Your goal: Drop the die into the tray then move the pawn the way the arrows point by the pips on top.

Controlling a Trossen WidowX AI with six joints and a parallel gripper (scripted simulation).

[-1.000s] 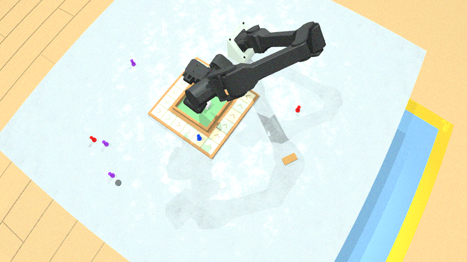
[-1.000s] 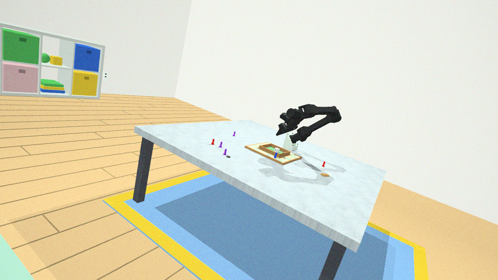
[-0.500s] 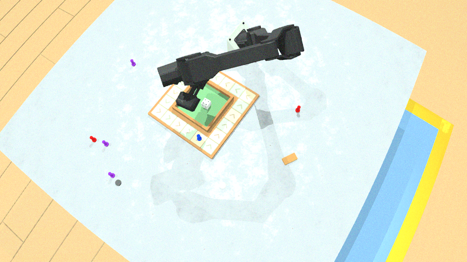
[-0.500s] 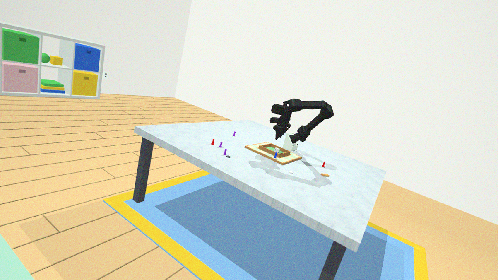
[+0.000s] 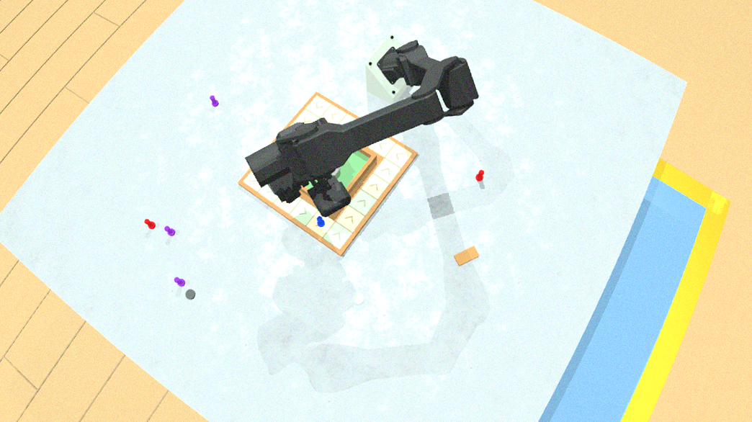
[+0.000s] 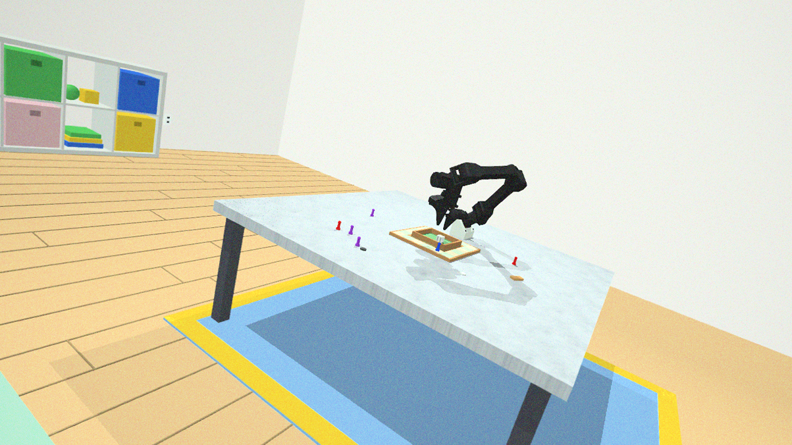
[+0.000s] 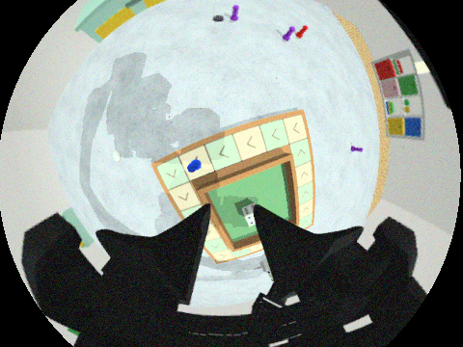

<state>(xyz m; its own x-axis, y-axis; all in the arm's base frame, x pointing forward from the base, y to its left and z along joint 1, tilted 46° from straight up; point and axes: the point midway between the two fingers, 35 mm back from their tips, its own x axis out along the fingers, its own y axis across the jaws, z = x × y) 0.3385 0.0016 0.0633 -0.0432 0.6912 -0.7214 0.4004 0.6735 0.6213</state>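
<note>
Now: the blue pawn 6 cm below my gripper tip, 4 cm ahead of it and 3 cm to the left of it. The rest, counted from my gripper tip: green dice tray: 8 cm below, 7 cm behind, 3 cm to the right; then orange tile: 32 cm to the left, 9 cm below, 7 cm behind; then white die: 7 cm behind, 6 cm below, 2 cm to the right.
</note>
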